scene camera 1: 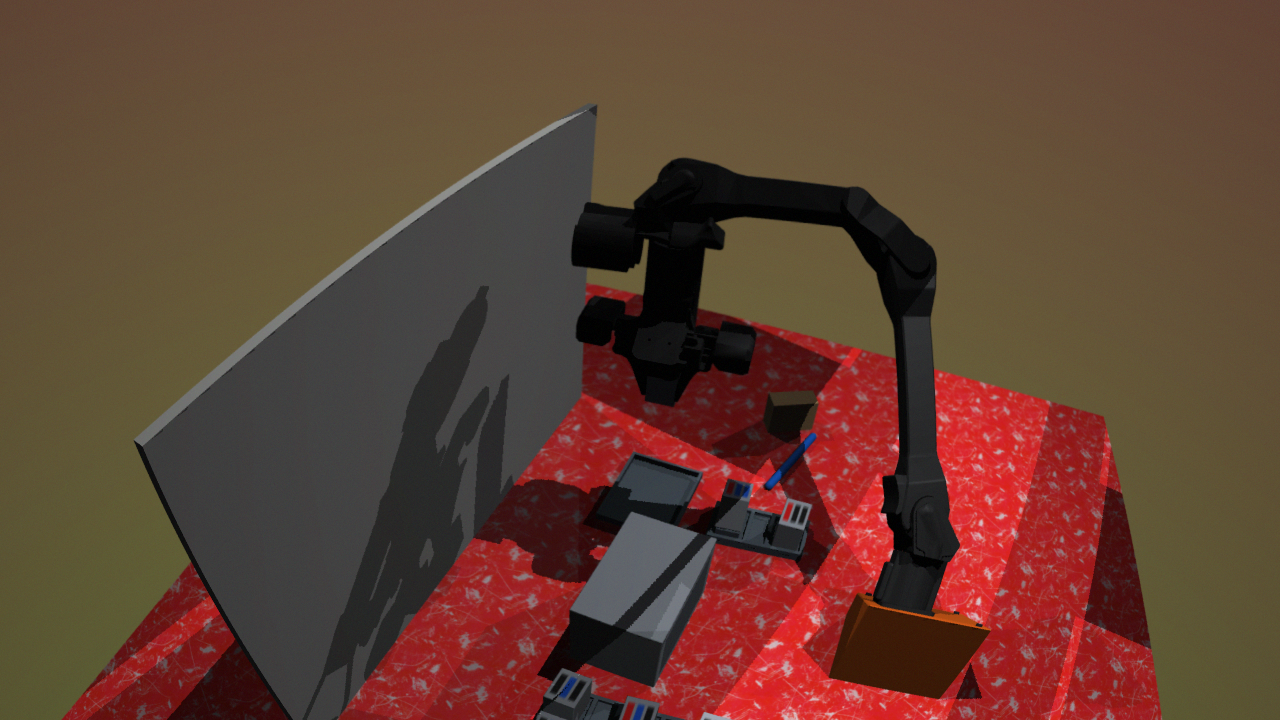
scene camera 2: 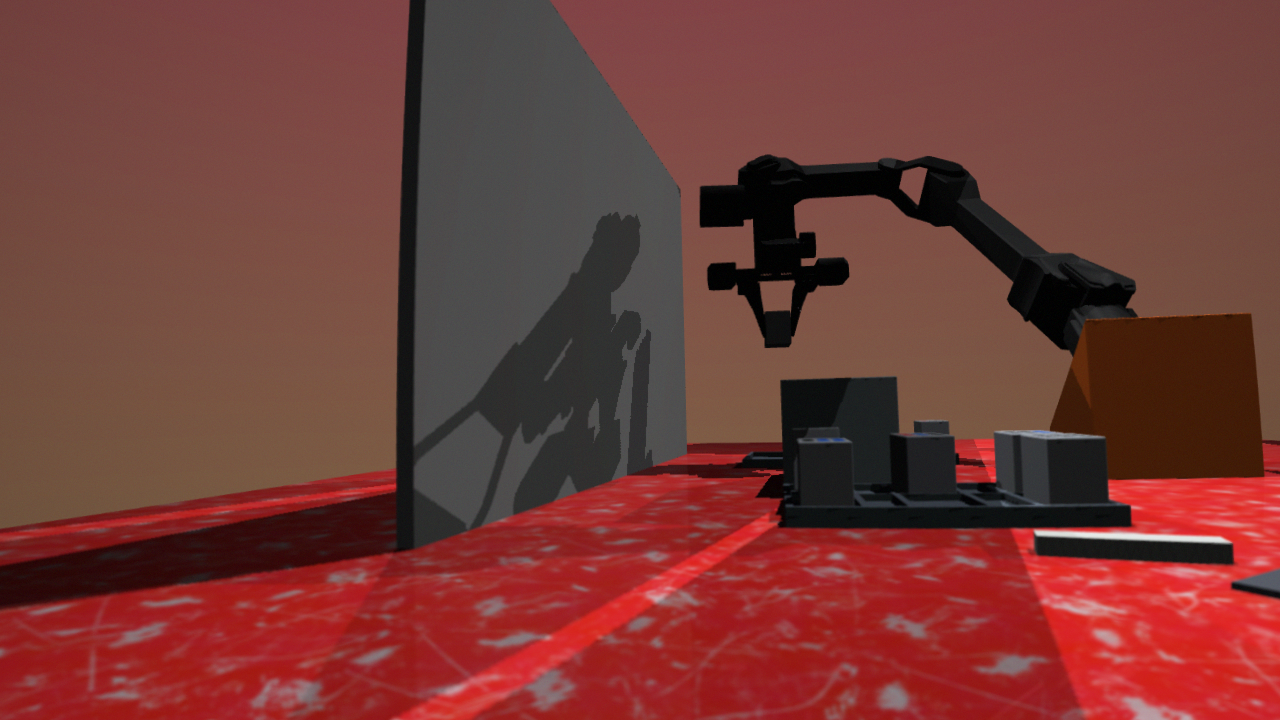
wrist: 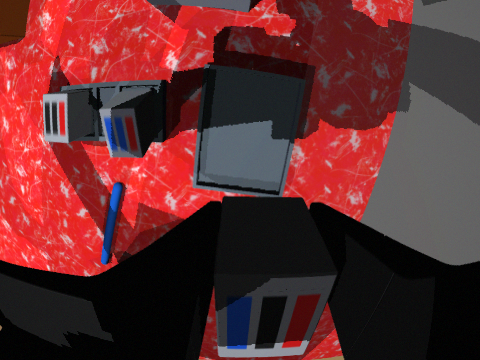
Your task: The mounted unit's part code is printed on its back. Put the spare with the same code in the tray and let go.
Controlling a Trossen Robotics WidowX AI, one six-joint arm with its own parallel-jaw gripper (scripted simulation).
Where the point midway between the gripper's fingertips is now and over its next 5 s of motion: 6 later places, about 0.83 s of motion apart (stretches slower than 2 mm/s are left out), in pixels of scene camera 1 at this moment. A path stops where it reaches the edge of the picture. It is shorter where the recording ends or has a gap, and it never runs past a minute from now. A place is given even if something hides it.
The gripper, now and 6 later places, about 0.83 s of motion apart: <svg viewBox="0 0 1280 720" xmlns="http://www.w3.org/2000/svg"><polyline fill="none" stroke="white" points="660,396 654,414 648,430 644,444 642,458 642,472 643,484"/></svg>
